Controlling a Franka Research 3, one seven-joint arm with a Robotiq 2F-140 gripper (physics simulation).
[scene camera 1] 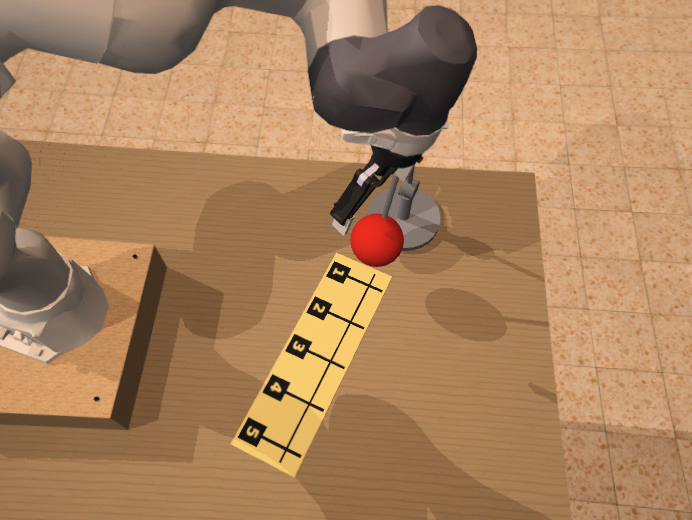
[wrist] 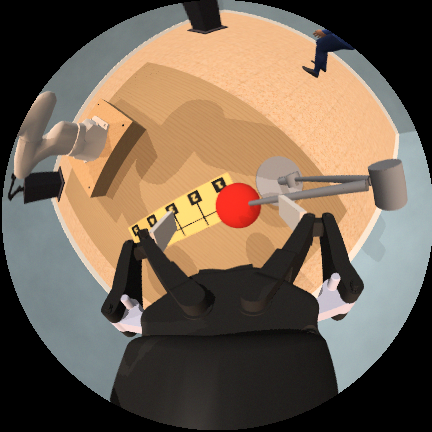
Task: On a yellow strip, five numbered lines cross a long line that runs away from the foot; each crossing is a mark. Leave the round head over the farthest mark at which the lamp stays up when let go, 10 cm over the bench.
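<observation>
The lamp has a flat grey round foot (scene camera 1: 427, 220) (wrist: 266, 175), two thin rods and a red round head (scene camera 1: 377, 240) (wrist: 238, 205). In the wrist view its rods meet at a grey cylinder (wrist: 389, 185) at the right; the robot hides this joint in the scene view. The head appears beside the foot, near the mark 1 end of the yellow strip (scene camera 1: 302, 374) (wrist: 189, 212). Marks 1 to 5 run away from the foot. My gripper (scene camera 1: 373, 198) (wrist: 225, 212) is open and empty, above the lamp; in the wrist view, the head and upper rod appear between its fingers.
The wooden bench (scene camera 1: 447, 380) (wrist: 170, 100) has its edge beyond the foot. A raised wooden block (scene camera 1: 120, 335) (wrist: 112, 145) carries the pale robot base at the left. Part of my arm crosses the top of the scene view.
</observation>
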